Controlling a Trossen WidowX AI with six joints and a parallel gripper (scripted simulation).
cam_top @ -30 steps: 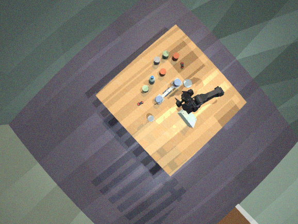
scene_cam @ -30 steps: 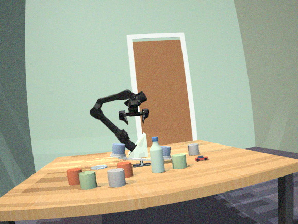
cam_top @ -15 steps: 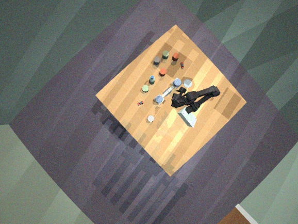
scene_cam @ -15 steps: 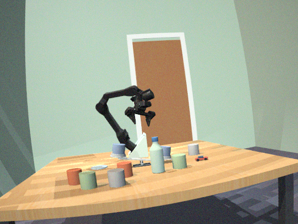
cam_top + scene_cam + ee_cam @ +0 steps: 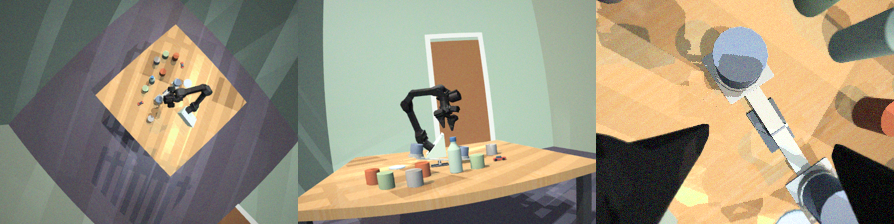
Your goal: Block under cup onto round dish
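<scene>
Now: the cup 140 mm below my gripper tip, 80 mm to the left of it and 30 mm ahead of it. Also, from my gripper tip: pale round dish (330 mm to the right, 190 mm below, 20 mm behind); bottle (250 mm ahead, 80 mm below); small balance (170 mm below, 70 mm to the right, 50 mm ahead).
</scene>
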